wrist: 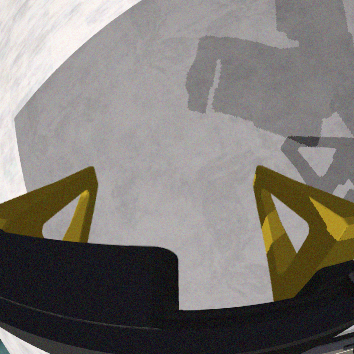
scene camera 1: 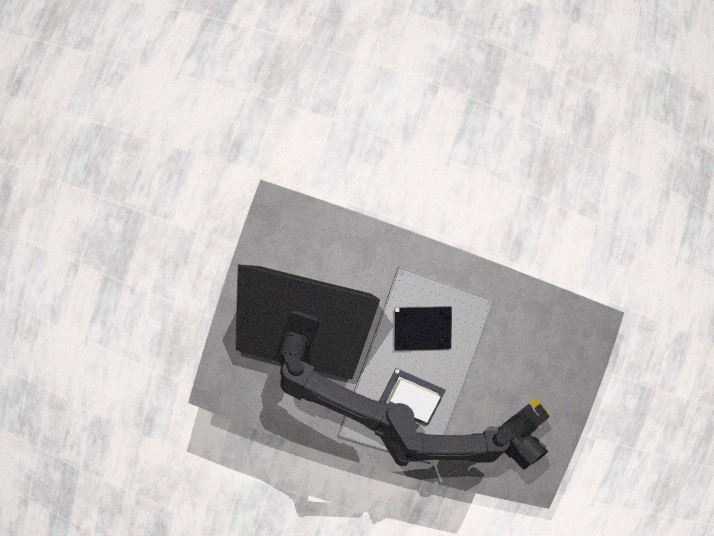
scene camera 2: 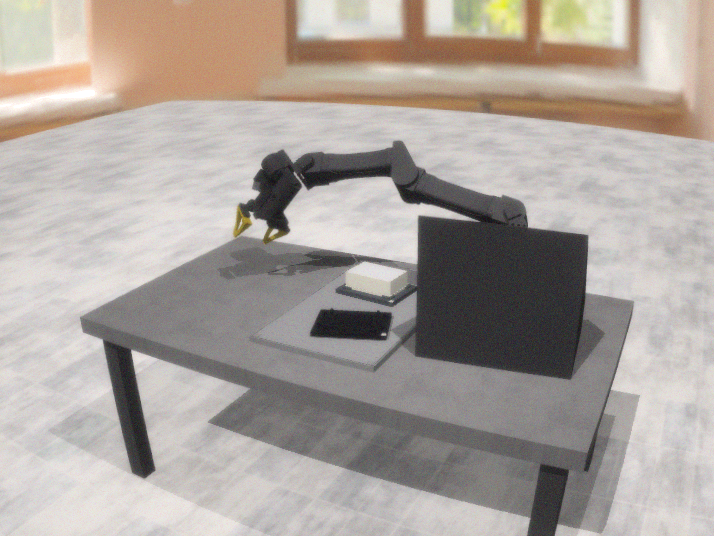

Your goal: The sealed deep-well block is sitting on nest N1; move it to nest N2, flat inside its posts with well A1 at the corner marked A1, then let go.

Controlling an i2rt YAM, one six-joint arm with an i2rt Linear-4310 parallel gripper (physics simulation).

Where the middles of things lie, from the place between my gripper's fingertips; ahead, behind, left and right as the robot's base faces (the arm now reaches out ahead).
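There is the perforated base plate (scene camera 1: 447, 368), which sits 350 mm behind my hand, 30 mm to the left of it and 110 mm below it. The black nest plate (scene camera 1: 416, 328) is 150 mm to the left of my hand, 370 mm behind it and 100 mm below it. And I can see the white deep-well block (scene camera 2: 379, 280), which is 70 mm below my hand, 340 mm behind it and 60 mm to the right of it.
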